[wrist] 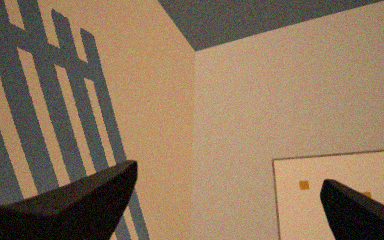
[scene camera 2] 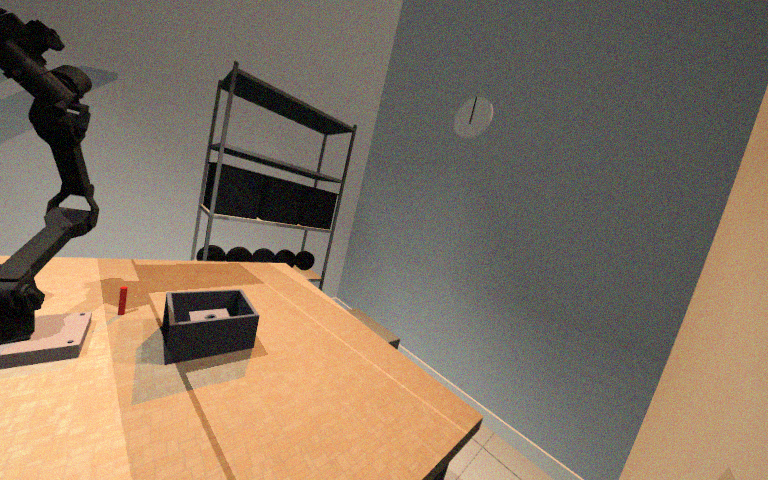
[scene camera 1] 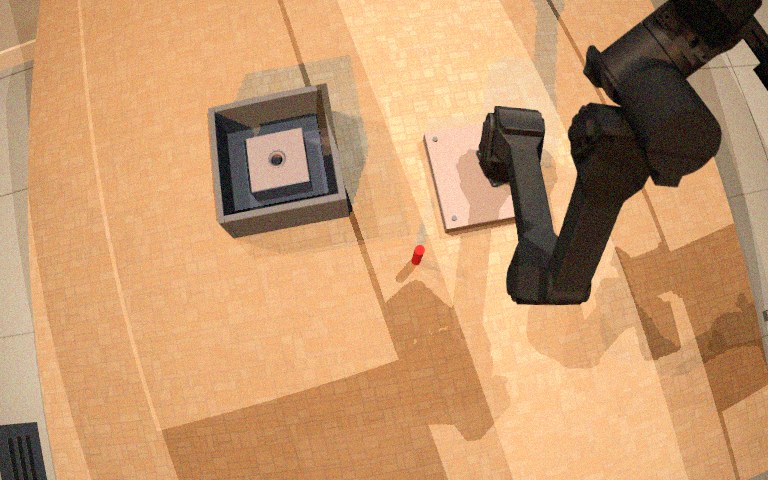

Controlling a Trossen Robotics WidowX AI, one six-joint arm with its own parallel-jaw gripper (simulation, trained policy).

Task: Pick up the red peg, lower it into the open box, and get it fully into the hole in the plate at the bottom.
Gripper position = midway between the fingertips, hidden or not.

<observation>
In view: the gripper (wrist: pixel 227 178) and a grey box (scene camera 1: pixel 239 212).
The wrist view misses the grey box: it is out of frame.
</observation>
